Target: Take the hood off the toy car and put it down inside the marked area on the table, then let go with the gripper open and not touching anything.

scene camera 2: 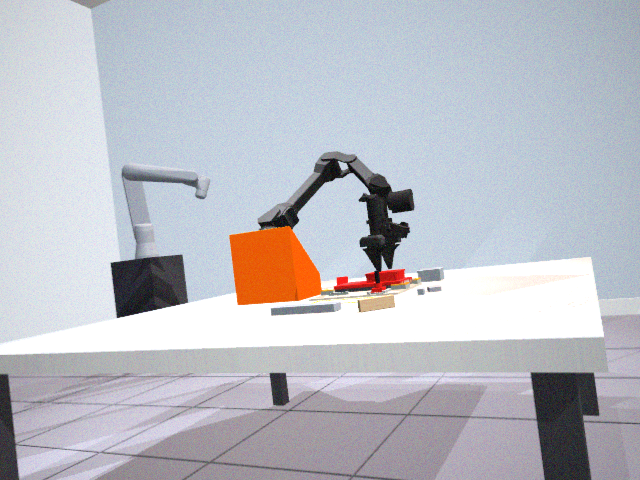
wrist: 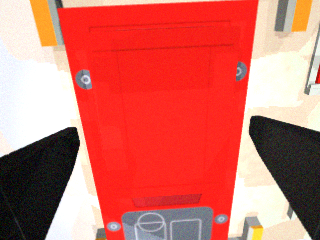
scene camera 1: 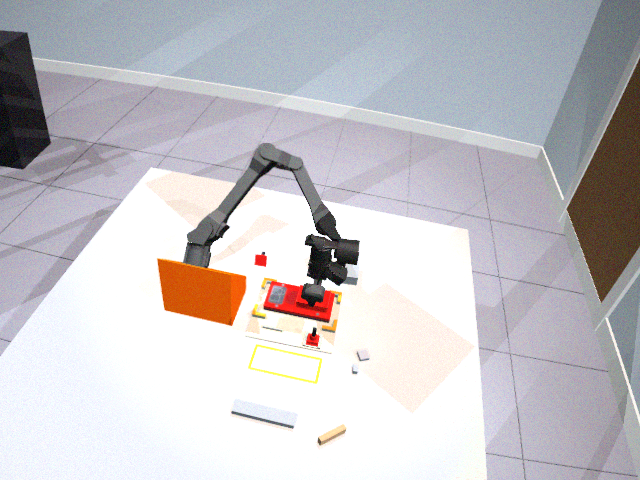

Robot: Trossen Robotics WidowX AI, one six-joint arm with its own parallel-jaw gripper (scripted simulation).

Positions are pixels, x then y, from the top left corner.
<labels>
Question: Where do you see a grey bar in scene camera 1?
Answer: At 242, 408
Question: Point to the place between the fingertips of my gripper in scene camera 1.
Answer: At 314, 295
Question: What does my gripper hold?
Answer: Nothing.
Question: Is my gripper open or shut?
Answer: Open.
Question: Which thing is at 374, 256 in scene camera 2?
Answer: My gripper.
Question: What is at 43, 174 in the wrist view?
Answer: My gripper.
</labels>
